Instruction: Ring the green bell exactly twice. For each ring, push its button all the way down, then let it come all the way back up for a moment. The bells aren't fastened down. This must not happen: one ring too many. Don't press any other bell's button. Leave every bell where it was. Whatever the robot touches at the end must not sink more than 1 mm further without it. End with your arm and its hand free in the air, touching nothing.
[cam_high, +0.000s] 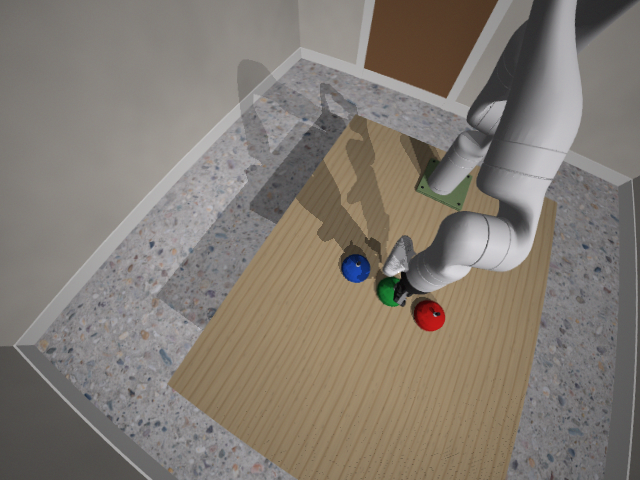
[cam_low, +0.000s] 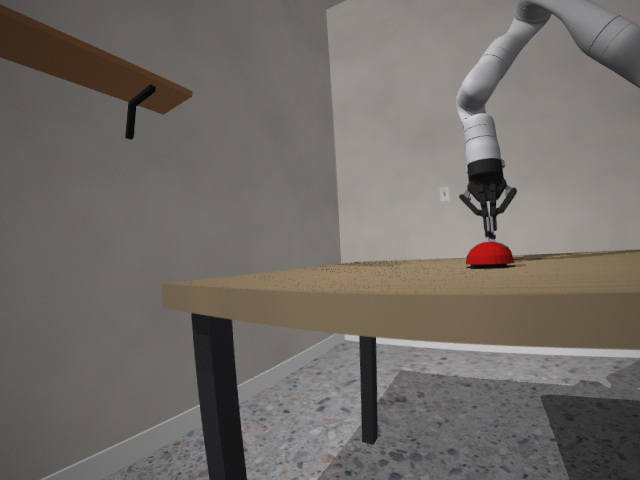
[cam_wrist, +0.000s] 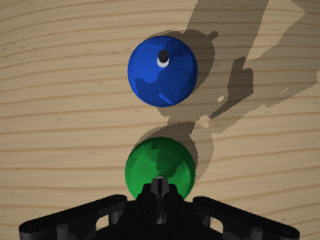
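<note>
My hand is 4 cm above the green bell. The rest, counted from my hand: red bell: 12 cm to the left, 4 cm below, 2 cm ahead; then blue bell: 12 cm to the right, 4 cm below, 2 cm behind.
</note>
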